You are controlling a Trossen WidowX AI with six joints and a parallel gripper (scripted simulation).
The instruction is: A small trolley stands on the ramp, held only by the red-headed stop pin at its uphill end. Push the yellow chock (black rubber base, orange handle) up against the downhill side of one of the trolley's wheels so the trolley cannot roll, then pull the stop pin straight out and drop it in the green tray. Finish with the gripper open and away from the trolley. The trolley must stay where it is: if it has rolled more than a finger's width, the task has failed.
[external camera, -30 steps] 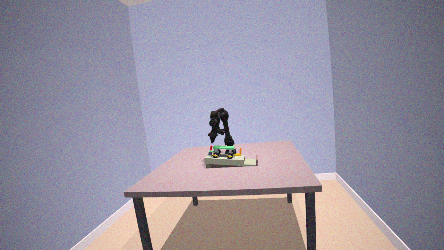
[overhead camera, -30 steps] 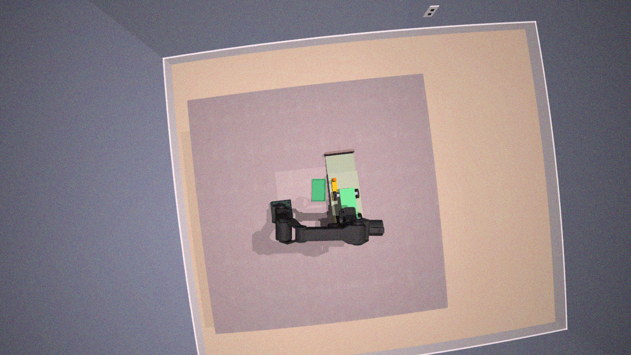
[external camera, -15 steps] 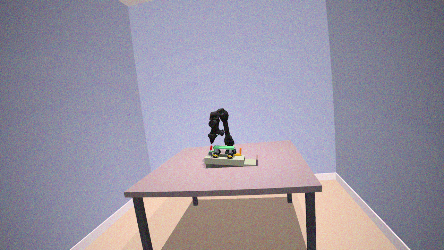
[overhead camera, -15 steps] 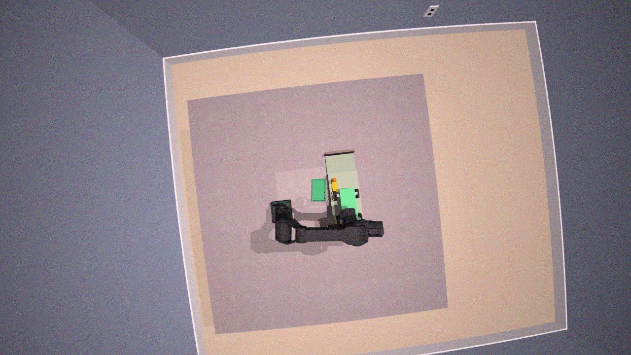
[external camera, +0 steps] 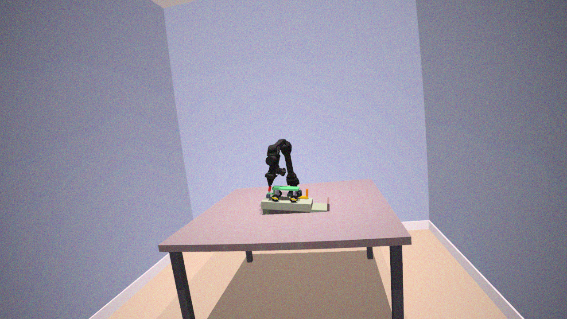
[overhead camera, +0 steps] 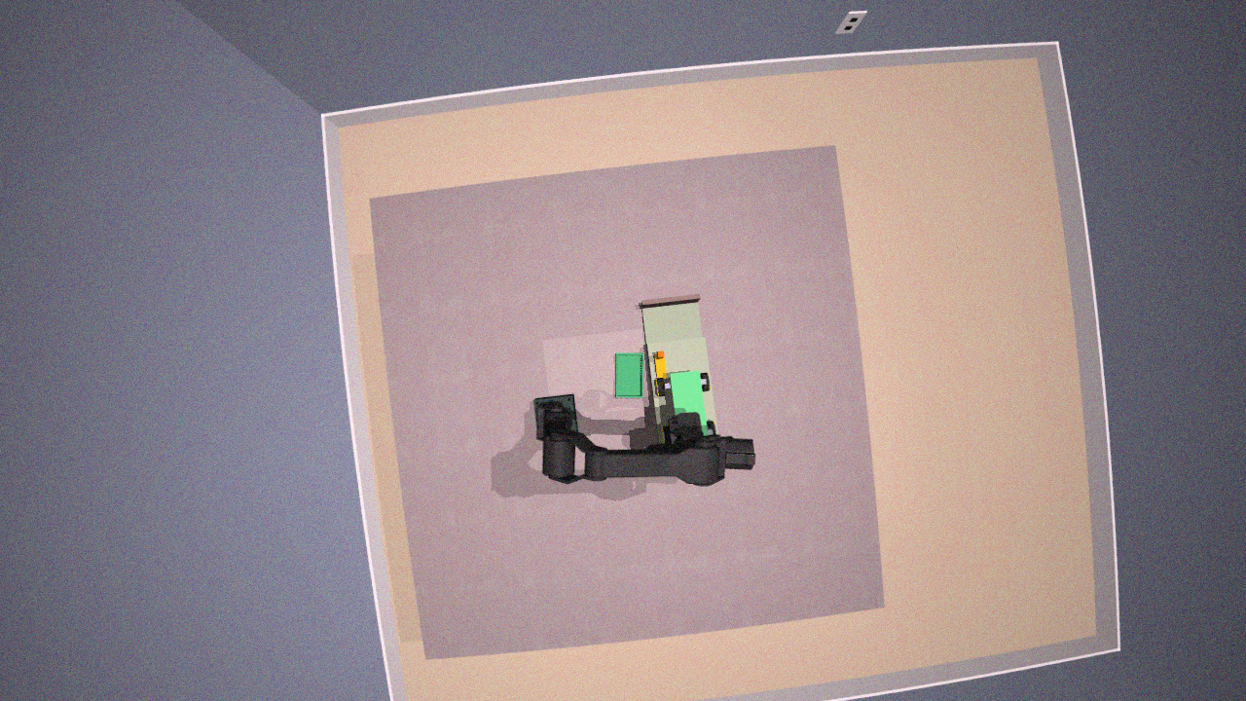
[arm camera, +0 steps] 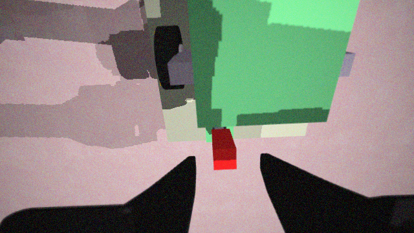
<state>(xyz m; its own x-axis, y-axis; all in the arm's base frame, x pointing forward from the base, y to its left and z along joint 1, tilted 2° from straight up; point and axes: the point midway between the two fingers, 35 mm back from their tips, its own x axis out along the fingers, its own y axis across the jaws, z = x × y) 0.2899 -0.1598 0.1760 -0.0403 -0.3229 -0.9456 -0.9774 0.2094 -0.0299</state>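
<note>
Now: gripper tip 10 mm to the left of the red-headed stop pin and 40 mm above it. Also, from my gripper tip: yellow chock 20 mm ahead, 220 mm to the left, 90 mm below; then ramp 40 mm ahead, 100 mm to the left, 120 mm below; then trolley 40 mm ahead, 100 mm to the left, 60 mm below.
</note>
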